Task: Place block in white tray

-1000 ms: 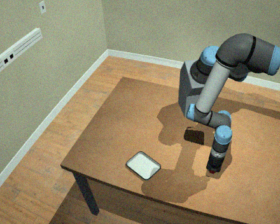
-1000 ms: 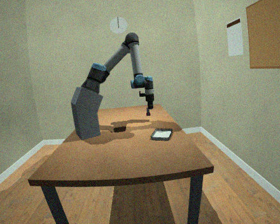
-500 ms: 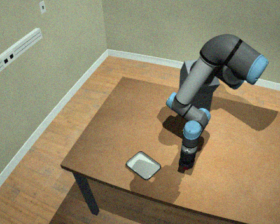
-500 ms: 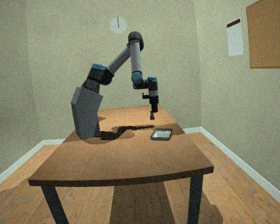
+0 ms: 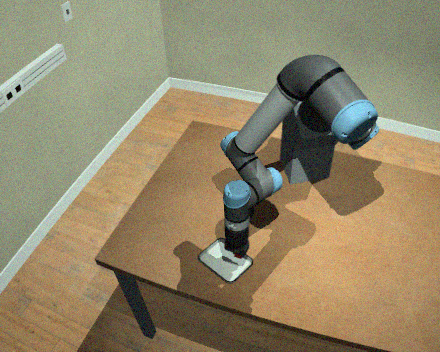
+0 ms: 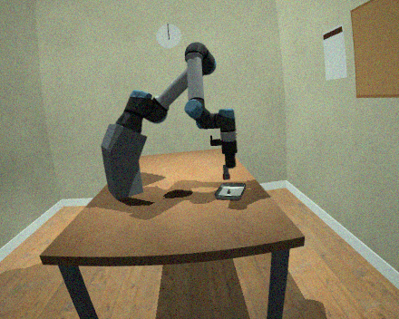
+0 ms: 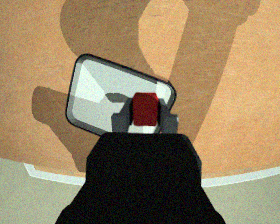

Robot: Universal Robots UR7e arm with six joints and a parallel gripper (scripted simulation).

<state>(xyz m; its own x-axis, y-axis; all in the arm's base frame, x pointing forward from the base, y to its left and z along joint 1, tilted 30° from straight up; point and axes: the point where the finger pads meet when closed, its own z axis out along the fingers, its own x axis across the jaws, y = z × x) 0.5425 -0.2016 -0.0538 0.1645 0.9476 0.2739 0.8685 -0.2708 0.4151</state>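
Now: the white tray 6 cm below my hand and 5 cm to the right of it. Round my hand: small red block (1 cm below).
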